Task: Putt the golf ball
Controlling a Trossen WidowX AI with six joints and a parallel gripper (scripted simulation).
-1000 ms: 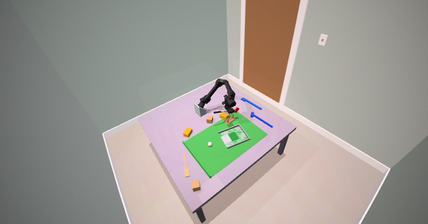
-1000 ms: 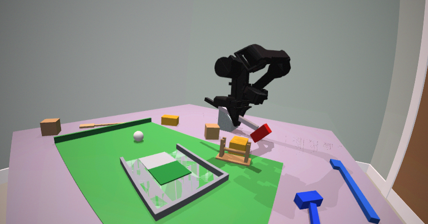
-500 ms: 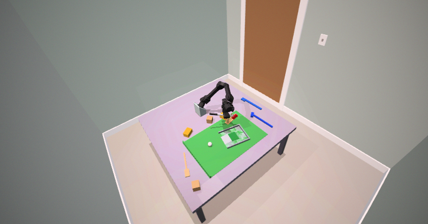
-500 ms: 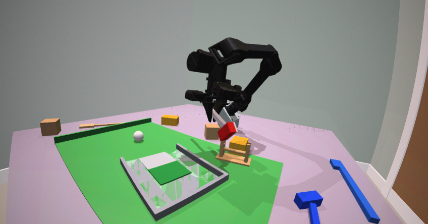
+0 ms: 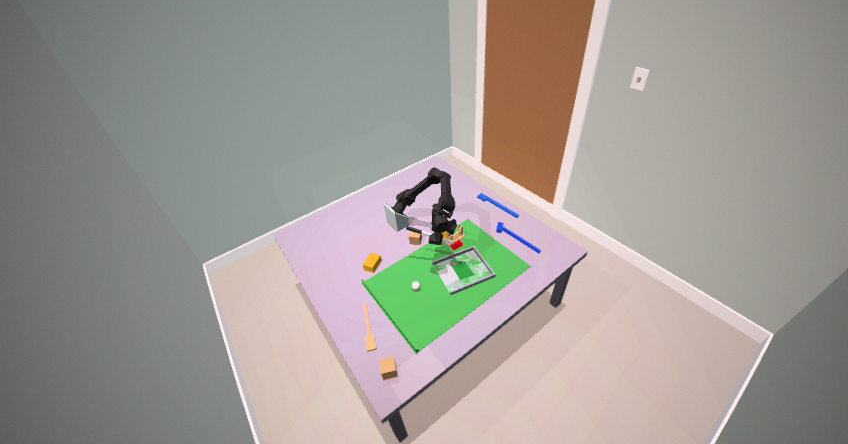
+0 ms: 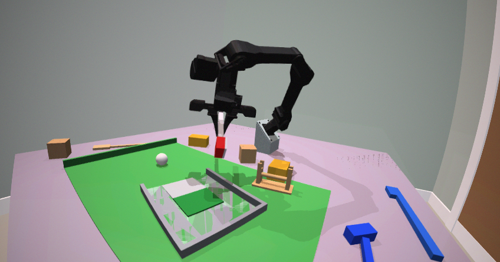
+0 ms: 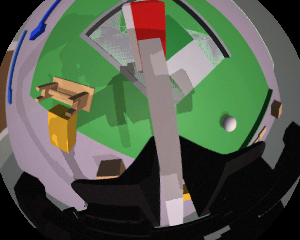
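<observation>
Now: the white golf ball 200 mm to the right of my gripper tip, 110 mm below it and 90 mm ahead of it. From my gripper tip the other things lie so: blue mallet: 440 mm to the left, 120 mm below, 110 mm ahead; red putter: 30 mm above, 10 mm to the right, 10 mm behind; wooden stand: 160 mm to the left, 100 mm below, 80 mm behind.
</observation>
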